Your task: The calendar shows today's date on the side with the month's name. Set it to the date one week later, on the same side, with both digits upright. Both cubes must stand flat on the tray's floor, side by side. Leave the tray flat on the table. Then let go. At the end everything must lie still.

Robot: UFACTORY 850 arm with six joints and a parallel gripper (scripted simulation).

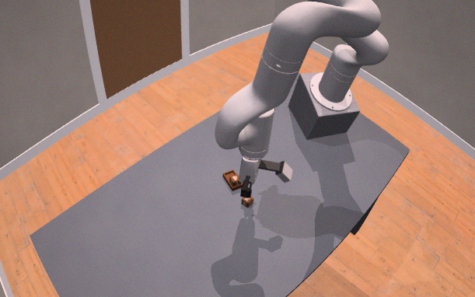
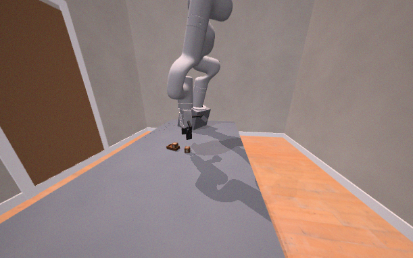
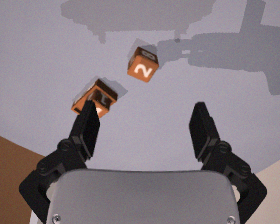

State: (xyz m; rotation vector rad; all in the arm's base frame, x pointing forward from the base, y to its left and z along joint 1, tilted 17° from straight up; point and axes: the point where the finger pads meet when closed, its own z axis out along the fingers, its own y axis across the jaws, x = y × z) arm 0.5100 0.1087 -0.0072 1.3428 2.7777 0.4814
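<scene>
My gripper is now 100 mm above the number cube. Also, from my hand: brown wooden calendar tray (110 mm to the right, 100 mm below, 20 mm behind).
</scene>
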